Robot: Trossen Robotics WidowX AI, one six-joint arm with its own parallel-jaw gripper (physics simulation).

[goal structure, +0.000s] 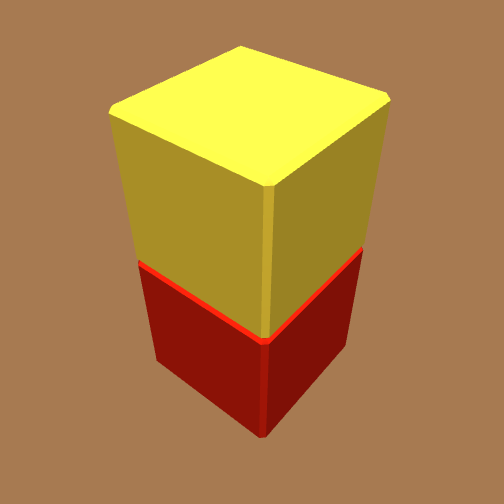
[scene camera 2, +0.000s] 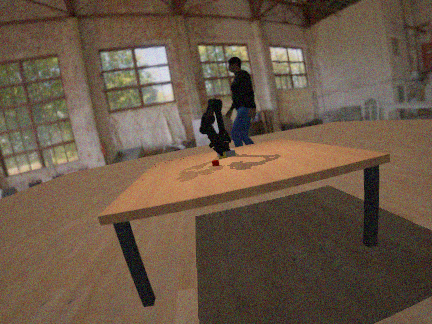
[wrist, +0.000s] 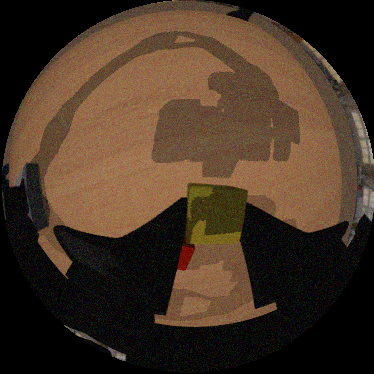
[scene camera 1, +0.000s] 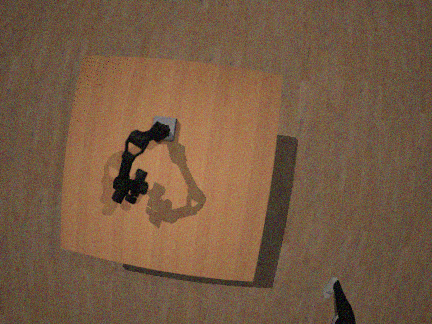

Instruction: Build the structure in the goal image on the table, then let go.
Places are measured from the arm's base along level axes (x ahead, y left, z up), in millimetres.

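Where they show: gripper, between the fingertips: [scene camera 2: 223, 156] [wrist: 210, 203]; arm's base, origin of its link: [scene camera 2: 226, 150] [wrist: 22, 199] [scene camera 1: 163, 131].
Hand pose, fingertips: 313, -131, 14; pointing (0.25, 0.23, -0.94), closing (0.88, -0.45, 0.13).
Observation:
Things, the pixels of their top centre, and the offset from my fingertips, as dx, dy, dz. Level surfaces: height alone.
- yellow block, centre of its top: [wrist: 219, 218] [scene camera 2: 222, 152] -2, -2, +24
- red block, centre of its top: [wrist: 174, 256] [scene camera 2: 215, 160] -50, -42, -24
- table, height of its surface: dz -57
A yellow block [scene camera 2: 224, 155] [wrist: 218, 212] is between the two black fingers of my gripper [scene camera 1: 131, 192] [wrist: 210, 203]. It looks a little raised above the table in the scene camera 2 view. The gripper is shut on it. A red block [scene camera 2: 215, 163] [wrist: 185, 257] rests on the table [scene camera 1: 225, 150] [scene camera 2: 300, 160] near the held block. In the wrist view the left finger hides most of the red block. In the scene camera 1 view the arm covers the area of the blocks, and neither block can be made out.
The arm's grey base plate [scene camera 1: 172, 131] [scene camera 2: 231, 153] [wrist: 37, 195] stands on the table. Arm shadows lie across the tabletop. A person [scene camera 2: 242, 95] in a black top and blue trousers stands behind the table. A dark leg shows at the lower right of the scene camera 1 view.

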